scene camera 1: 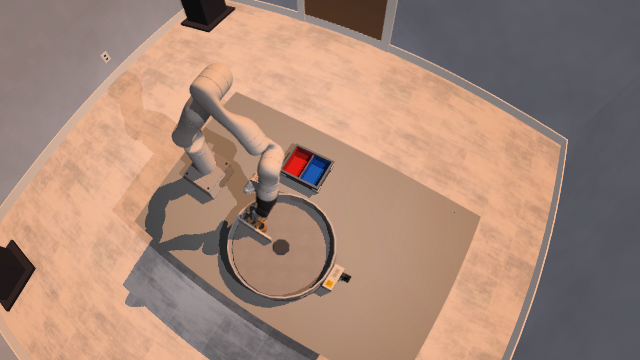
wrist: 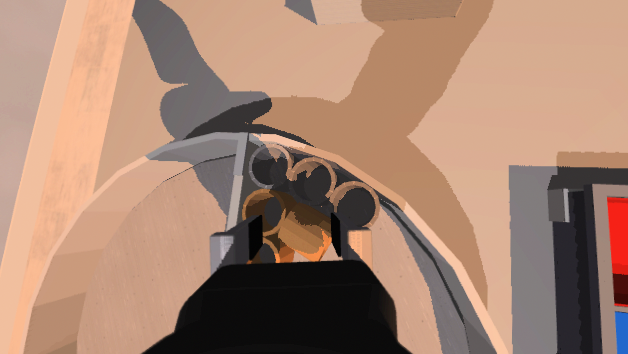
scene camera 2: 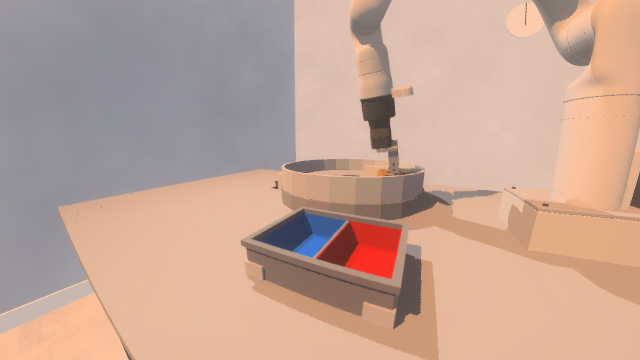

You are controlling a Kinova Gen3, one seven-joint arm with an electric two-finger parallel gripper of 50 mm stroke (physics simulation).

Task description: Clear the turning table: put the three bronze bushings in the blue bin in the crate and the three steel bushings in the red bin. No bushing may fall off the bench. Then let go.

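Frame: origin at the arm's base, x ahead, y left, z up, level; centimetres.
Seen in the pictures: gripper, fingertip midpoint: (scene camera 1: pixel 258 214) (wrist: pixel 297 228) (scene camera 2: pixel 394 168); arm's base, link origin: (scene camera 1: pixel 206 165) (scene camera 2: pixel 581 201).
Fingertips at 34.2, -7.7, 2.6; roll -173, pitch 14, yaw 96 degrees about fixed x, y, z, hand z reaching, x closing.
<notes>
Offsets run from my fingertips to a thing's top centre, as dx, dy, dz. "spot": to the spot under its first point.
In the wrist view three steel bushings @(-4.8, -3.1, -1.1) (wrist: pixel 252 165) @(-3.7, +0.6, -1.1) (wrist: pixel 333 186) @(-1.9, +4.0, -1.1) (wrist: pixel 376 202) stand upright in a row along the rim of the turning table (wrist: pixel 125 250) (scene camera 1: pixel 300 270) (scene camera 2: pixel 340 187). One bronze bushing @(-0.9, -3.3, -1.1) (wrist: pixel 247 202) stands upright by the divider; another bronze bushing @(+0.5, +0.3, -1.1) (wrist: pixel 305 232) lies on its side. A third bronze bushing @(+3.0, -3.4, -1.1) (wrist: pixel 272 246) is partly hidden by the gripper. My gripper (wrist: pixel 297 228) is open with nothing held, its fingers spread over the bronze bushings. The blue bin (scene camera 1: pixel 315 171) (scene camera 2: pixel 312 245) and red bin (scene camera 1: pixel 297 161) (scene camera 2: pixel 372 255) show no bushings.
The crate @(spot: +2.9, +36.6, -8.0) (scene camera 2: pixel 320 285) stands on the bench beside the turning table. A thin divider @(spot: +1.9, -5.5, -0.5) (scene camera 1: pixel 255 228) (wrist: pixel 237 187) runs inward from the table's rim, close to the bushings. A small box @(spot: +36.8, -7.7, -4.5) (scene camera 1: pixel 332 278) is fixed outside the rim. The arm's base (scene camera 1: pixel 207 180) (scene camera 2: pixel 575 235) stands on the bench.
</notes>
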